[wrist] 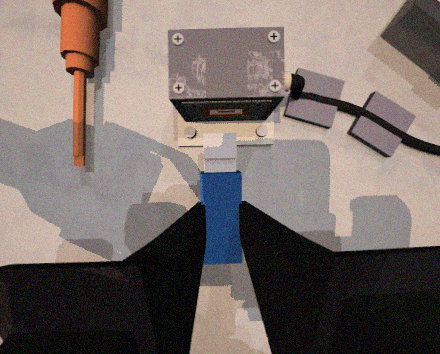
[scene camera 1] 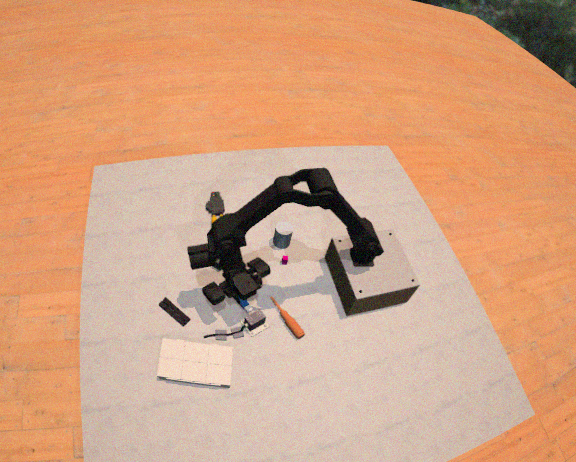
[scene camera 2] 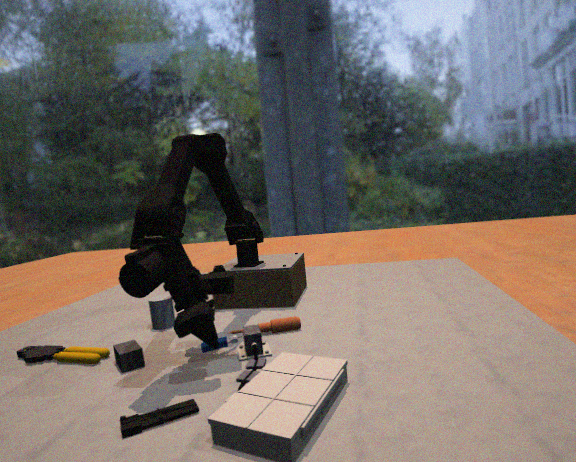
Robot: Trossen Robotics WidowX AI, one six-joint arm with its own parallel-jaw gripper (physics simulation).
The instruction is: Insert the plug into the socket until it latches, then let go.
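Places are measured from the arm's base along level axes (x left, y back, z up), in centimetres.
Pixels of known places: gripper, fingertip midpoint: [wrist: 221,209] [scene camera 1: 242,301] [scene camera 2: 216,344]; arm's base at its link origin: [scene camera 1: 361,257] [scene camera 2: 248,264].
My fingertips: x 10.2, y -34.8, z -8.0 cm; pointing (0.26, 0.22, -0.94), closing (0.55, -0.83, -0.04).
Note:
For each thing: its top centre in the pictures, then the offset to it from my fingertips. "*": a spot on its surface instead.
- blue body at its top centre: [wrist: 220,200] [scene camera 2: 219,339] [scene camera 1: 243,301] dx +0.5, dy +0.4, dz +1.0 cm
- pale metal tip at a spot on its surface: [wrist: 220,152] * dx +2.5, dy +1.6, dz +0.9 cm
- grey box at its top centre: [wrist: 235,61] [scene camera 2: 251,330] [scene camera 1: 254,317] dx +6.0, dy +3.0, dz +2.0 cm
- black cable at a spot on its surface: [wrist: 345,106] * dx +9.1, dy -3.3, dz -1.8 cm
- orange screwdriver at its top centre: [wrist: 63,22] [scene camera 2: 264,321] [scene camera 1: 286,314] dx +4.0, dy +12.2, dz +0.3 cm
- tiled box at its top centre: [scene camera 2: 285,385] [scene camera 1: 195,361] dx +18.9, dy -12.9, dz +1.1 cm
- black bar at its top centre: [scene camera 2: 159,409] [scene camera 1: 174,310] dx +3.0, dy -19.4, dz -0.9 cm
- grey cylinder at its top centre: [scene camera 2: 160,297] [scene camera 1: 284,227] dx -23.7, dy +13.2, dz +4.6 cm
The plug has a blue body [scene camera 1: 243,303] [scene camera 2: 215,344] [wrist: 221,225] and a pale metal tip [wrist: 220,152]. My gripper [wrist: 221,209] is shut on the blue body, one black finger on each side. The socket is a grey box [scene camera 1: 255,318] [scene camera 2: 252,340] [wrist: 226,62] with four screws on top, on a pale base plate. Its dark slot [wrist: 226,111] faces the plug in the wrist view. The tip is outside the slot, with a visible gap, and overlaps the front of the base plate in that view. The tip looks roughly in line with the slot, slightly left of its middle.
A black cable [wrist: 345,106] leaves the socket's side over grey blocks. An orange screwdriver [scene camera 1: 291,322] [scene camera 2: 284,324] [wrist: 79,45] lies beside the socket. A tiled box [scene camera 1: 196,362] [scene camera 2: 280,395], black bar [scene camera 1: 174,311] [scene camera 2: 160,418], grey cylinder [scene camera 1: 283,236] [scene camera 2: 161,314] and pliers [scene camera 1: 215,204] [scene camera 2: 80,355] are nearby.

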